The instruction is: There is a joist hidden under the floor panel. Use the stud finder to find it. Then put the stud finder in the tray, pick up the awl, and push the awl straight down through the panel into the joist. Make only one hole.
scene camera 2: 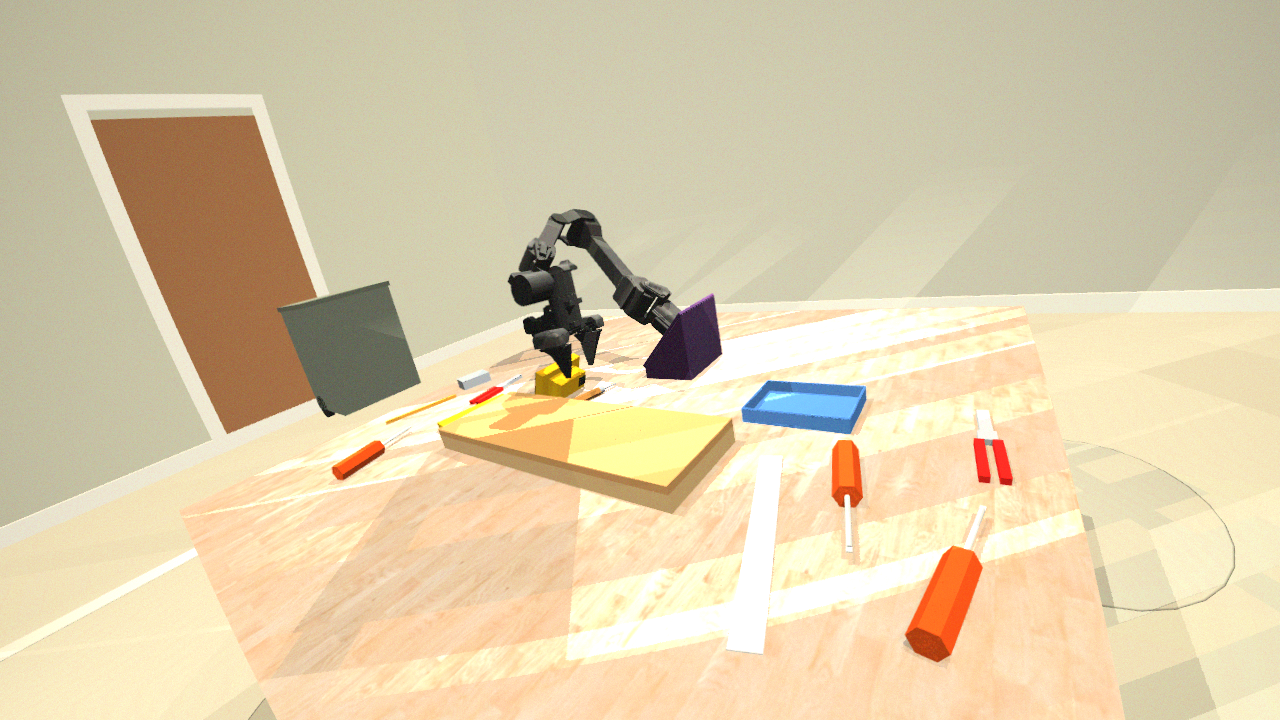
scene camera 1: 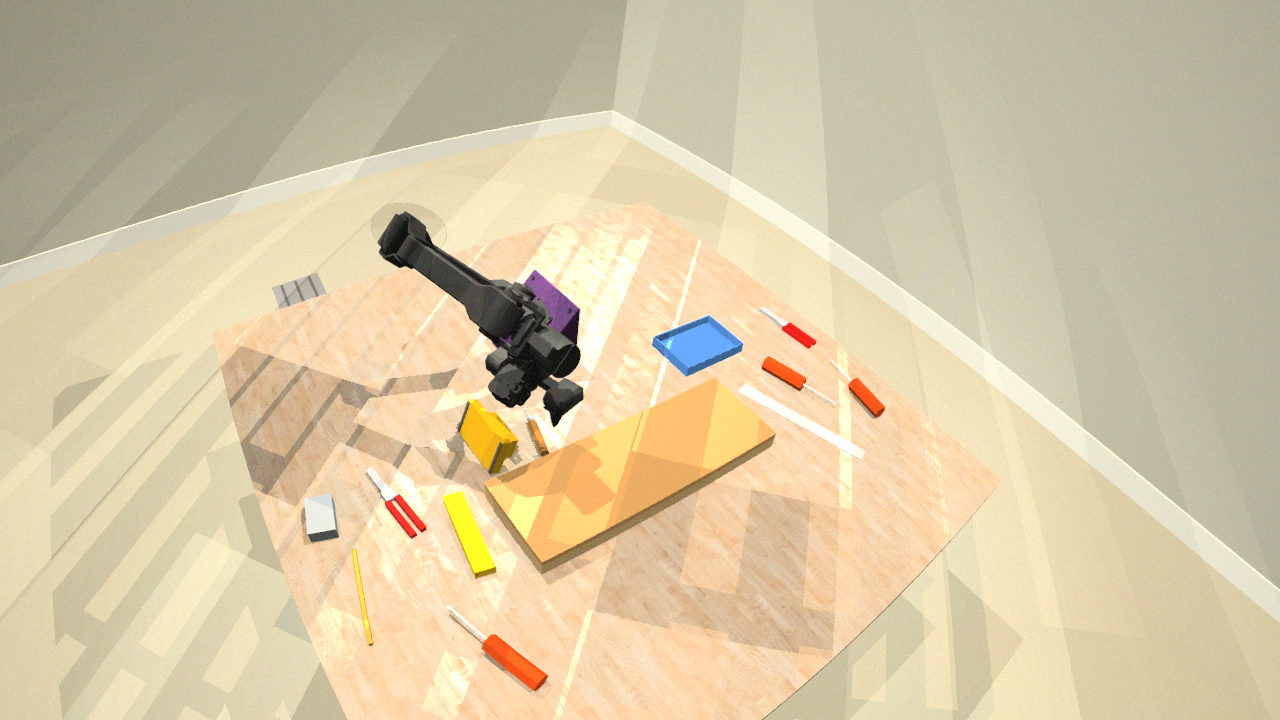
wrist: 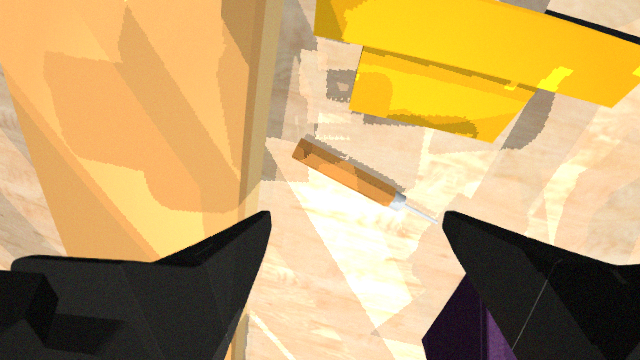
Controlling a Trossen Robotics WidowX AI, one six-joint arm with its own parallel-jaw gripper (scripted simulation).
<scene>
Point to a white strip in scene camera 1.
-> At 814, 428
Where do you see a white strip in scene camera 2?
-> At 747, 632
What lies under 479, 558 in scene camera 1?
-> A yellow bar.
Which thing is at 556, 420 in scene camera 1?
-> My gripper.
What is my gripper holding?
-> Nothing.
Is my gripper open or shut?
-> Open.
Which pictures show the stud finder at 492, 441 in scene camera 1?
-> Scene camera 2, scene camera 1 and the wrist view: all of them.
</scene>
